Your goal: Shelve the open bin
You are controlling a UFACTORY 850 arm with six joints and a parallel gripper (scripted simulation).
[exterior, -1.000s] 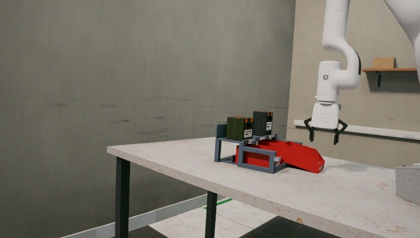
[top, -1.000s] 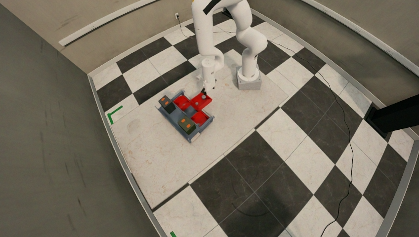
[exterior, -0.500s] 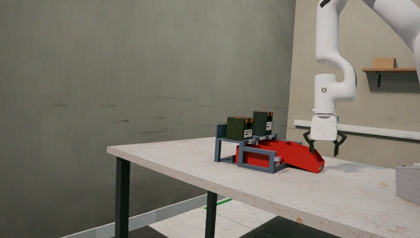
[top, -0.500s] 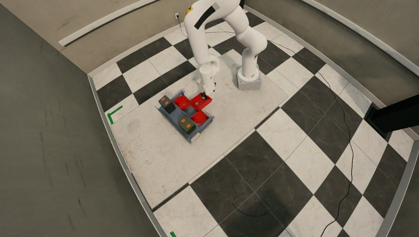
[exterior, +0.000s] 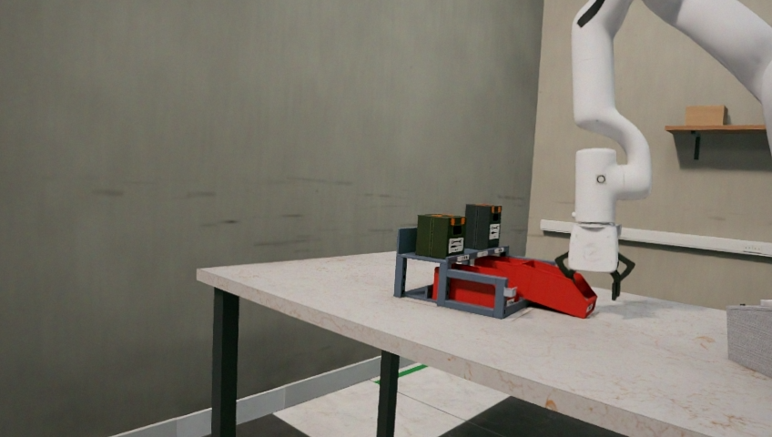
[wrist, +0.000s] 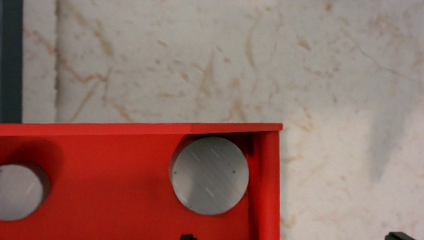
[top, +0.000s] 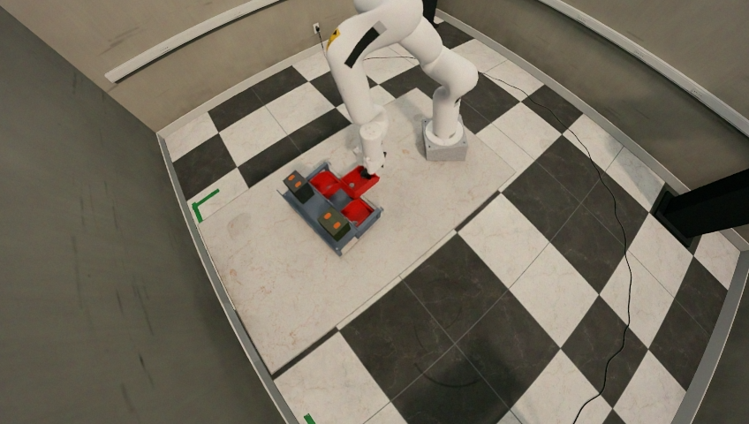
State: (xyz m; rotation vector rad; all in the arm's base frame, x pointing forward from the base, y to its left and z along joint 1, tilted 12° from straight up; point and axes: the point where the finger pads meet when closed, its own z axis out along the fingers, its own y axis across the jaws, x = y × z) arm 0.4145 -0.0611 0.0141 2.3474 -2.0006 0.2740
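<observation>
Right now my hand is 4 cm short of the large grey disc, 3 cm to the left of it and 3 cm above it. The rest, counted from my hand: red open bin 9 cm ahead; then grey-blue shelf 27 cm ahead, 2 cm to the left, 2 cm above; then dark grey box 35 cm ahead, 8 cm to the right, 11 cm above.
</observation>
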